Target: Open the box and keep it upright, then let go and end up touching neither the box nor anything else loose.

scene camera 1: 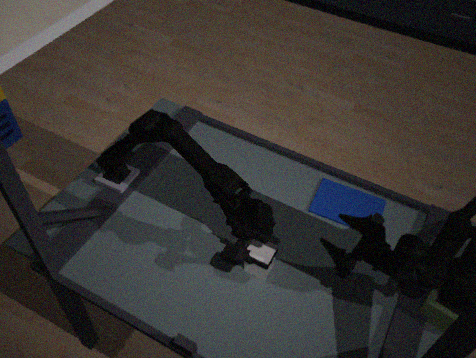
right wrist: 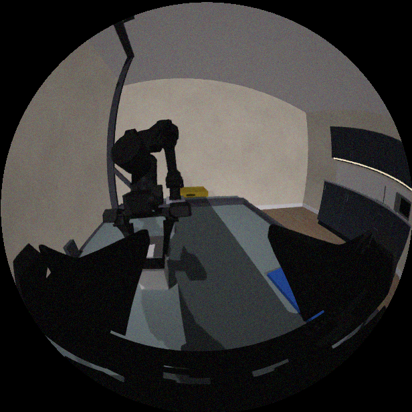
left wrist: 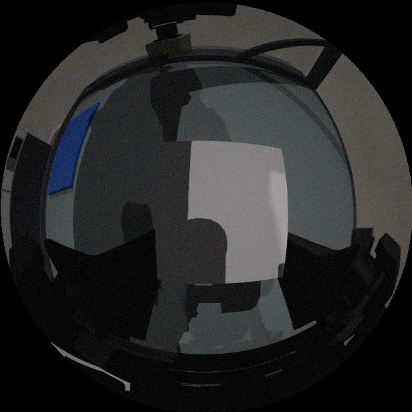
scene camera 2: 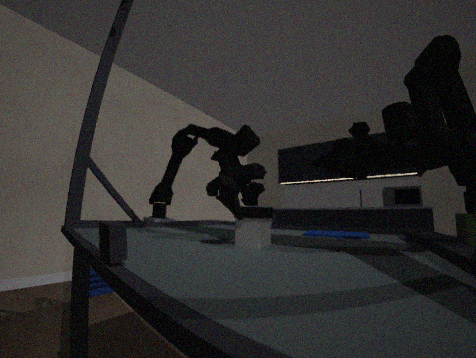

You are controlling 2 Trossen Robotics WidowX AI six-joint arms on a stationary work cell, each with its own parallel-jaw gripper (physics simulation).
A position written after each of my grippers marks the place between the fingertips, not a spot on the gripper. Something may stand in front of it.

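My left gripper (scene camera 2: 249,219). My left gripper (scene camera 1: 256,253). My left gripper (right wrist: 150,254). My left gripper (left wrist: 218,231). My right gripper (scene camera 2: 319,167). My right gripper (scene camera 1: 329,226). My right gripper (right wrist: 209,234). A flat blue panel (scene camera 1: 331,199). Flat blue panel (left wrist: 63,170). A dark frame post (right wrist: 116,97).
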